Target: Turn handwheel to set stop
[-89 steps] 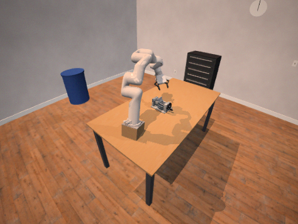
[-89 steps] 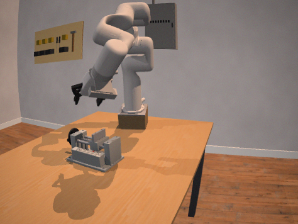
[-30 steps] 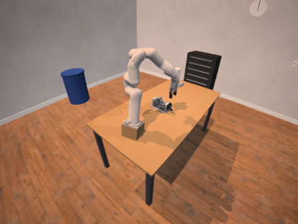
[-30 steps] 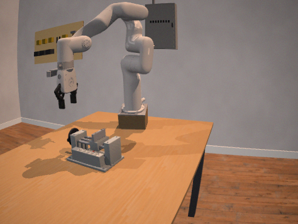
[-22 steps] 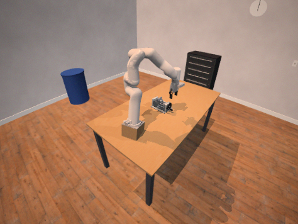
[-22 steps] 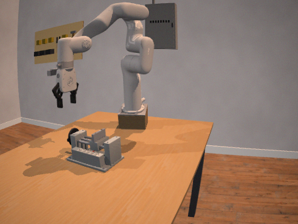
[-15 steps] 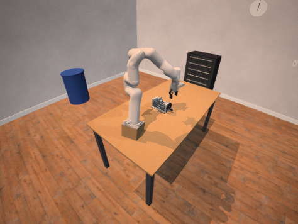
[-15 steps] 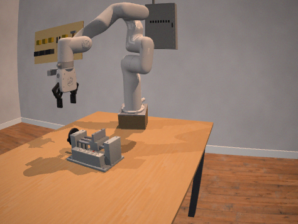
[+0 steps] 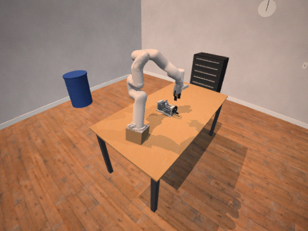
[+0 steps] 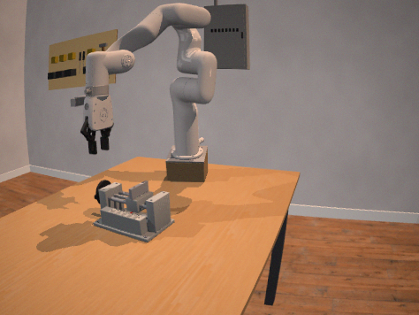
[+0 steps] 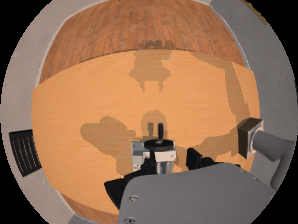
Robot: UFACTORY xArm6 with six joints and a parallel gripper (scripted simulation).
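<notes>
My hand is 16 cm above the black handwheel. Also, from my hand: grey stop fixture 1 cm behind, 15 cm to the left, 13 cm below.
</notes>
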